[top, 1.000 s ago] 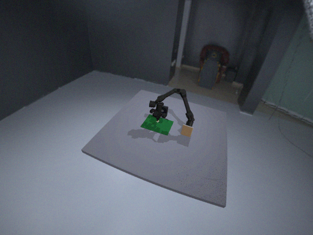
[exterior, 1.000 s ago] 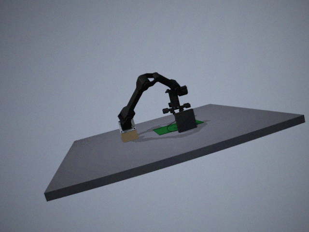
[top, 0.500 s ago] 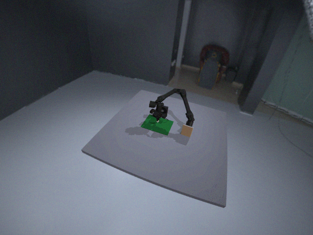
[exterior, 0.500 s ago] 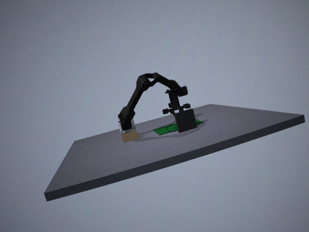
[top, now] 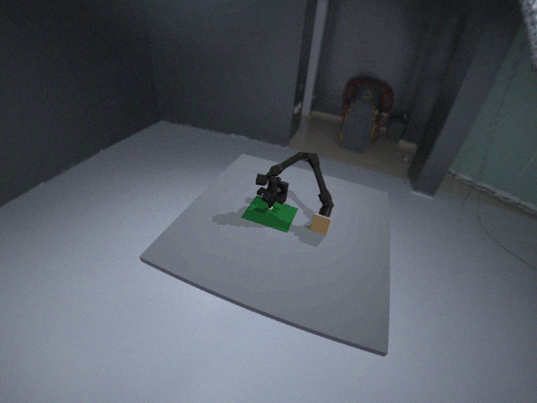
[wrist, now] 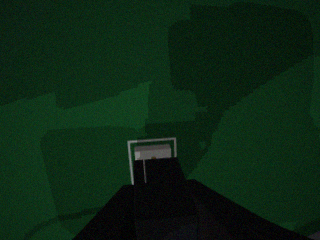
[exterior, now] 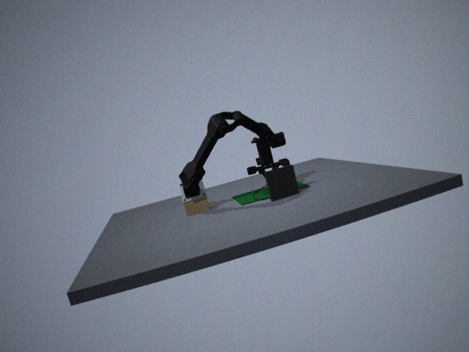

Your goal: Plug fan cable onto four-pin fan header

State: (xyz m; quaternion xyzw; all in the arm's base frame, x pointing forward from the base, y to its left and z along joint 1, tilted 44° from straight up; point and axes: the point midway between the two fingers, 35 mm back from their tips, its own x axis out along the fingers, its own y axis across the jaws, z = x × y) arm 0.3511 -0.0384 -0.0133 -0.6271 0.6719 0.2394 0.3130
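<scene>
Now: the green board 4 cm below my gripper tip, 3 cm to the left of it and 2 cm behind it. Also, from my gripper tip: dark square fan (16 cm to the right, 3 cm above); then fan plug (1 cm to the right, 1 cm above).
</scene>
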